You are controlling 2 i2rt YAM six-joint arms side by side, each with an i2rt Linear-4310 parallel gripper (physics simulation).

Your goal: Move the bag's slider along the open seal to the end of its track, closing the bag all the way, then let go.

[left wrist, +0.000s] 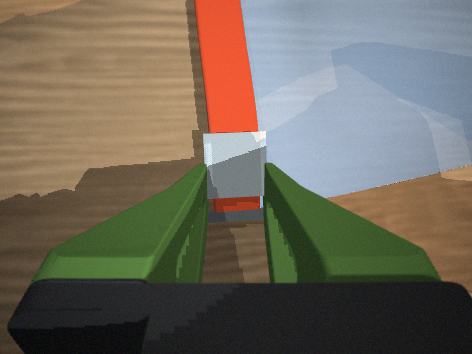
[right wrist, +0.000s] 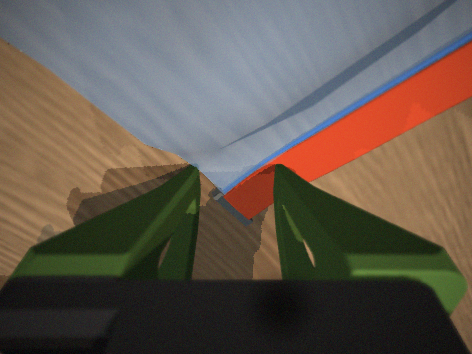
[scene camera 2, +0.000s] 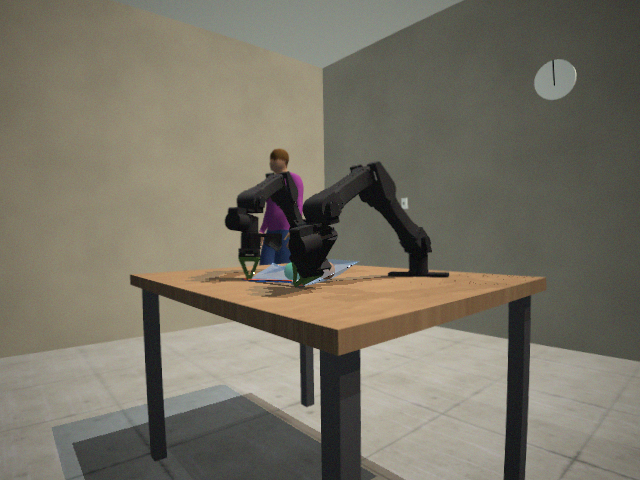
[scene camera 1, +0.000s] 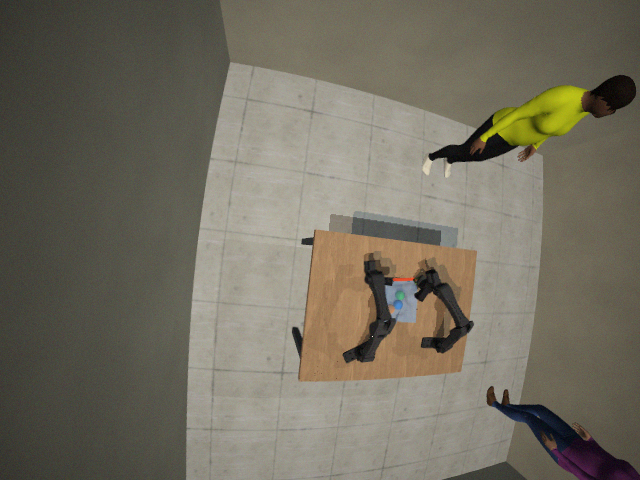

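A translucent blue bag (scene camera 1: 409,312) (left wrist: 310,155) (right wrist: 200,75) lies on the table, with a red seal strip (scene camera 1: 403,279) (left wrist: 225,65) (right wrist: 380,120) along one edge. The grey slider (left wrist: 235,172) sits near one end of the strip; a short red stretch and a dark end stop show beyond it. My left gripper (scene camera 2: 298,283) (left wrist: 235,176) is shut on the slider, a finger on each side. My right gripper (scene camera 2: 250,277) (right wrist: 236,177) is shut on the bag's corner at the strip's other end, its fingers still somewhat apart. The slider is not visible in scene camera 1.
A green ball (scene camera 1: 399,295) (scene camera 2: 289,271), a blue ball (scene camera 1: 397,304) and an orange ball (scene camera 1: 391,309) show at the bag. The left arm passes over the bag's side in scene camera 1. Two people (scene camera 1: 547,118) (scene camera 1: 563,439) stand away from the table (scene camera 1: 330,310).
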